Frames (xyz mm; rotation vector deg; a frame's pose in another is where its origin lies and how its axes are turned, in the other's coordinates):
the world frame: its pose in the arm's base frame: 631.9 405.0 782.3 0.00 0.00 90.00
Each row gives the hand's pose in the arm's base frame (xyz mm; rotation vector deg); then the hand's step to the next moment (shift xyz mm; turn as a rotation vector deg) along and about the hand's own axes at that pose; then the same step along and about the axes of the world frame.
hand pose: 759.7 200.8 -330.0 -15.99 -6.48 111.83
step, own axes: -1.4 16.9 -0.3 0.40 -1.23 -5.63
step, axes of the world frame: -7.9 14.6 -3.6 0.56 -2.35 -5.25
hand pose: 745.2 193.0 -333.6 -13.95 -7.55 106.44
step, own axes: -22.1 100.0 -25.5 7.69 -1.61 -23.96
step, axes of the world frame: -51.6 80.9 -44.0 7.02 -4.94 -23.71
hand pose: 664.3 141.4 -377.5 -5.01 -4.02 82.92
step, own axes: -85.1 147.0 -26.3 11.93 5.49 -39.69
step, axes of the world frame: -67.1 152.9 -40.8 11.82 -0.04 -40.10
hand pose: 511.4 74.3 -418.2 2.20 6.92 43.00
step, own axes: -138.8 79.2 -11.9 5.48 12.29 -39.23
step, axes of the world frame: -36.9 155.8 7.7 12.39 9.19 -38.50
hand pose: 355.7 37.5 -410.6 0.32 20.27 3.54
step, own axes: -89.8 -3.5 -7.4 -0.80 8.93 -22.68
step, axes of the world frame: -9.1 86.4 24.1 8.74 9.14 -20.85
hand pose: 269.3 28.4 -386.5 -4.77 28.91 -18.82
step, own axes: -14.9 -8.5 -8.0 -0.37 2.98 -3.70
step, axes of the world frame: -3.1 18.6 1.2 2.94 1.25 -3.53
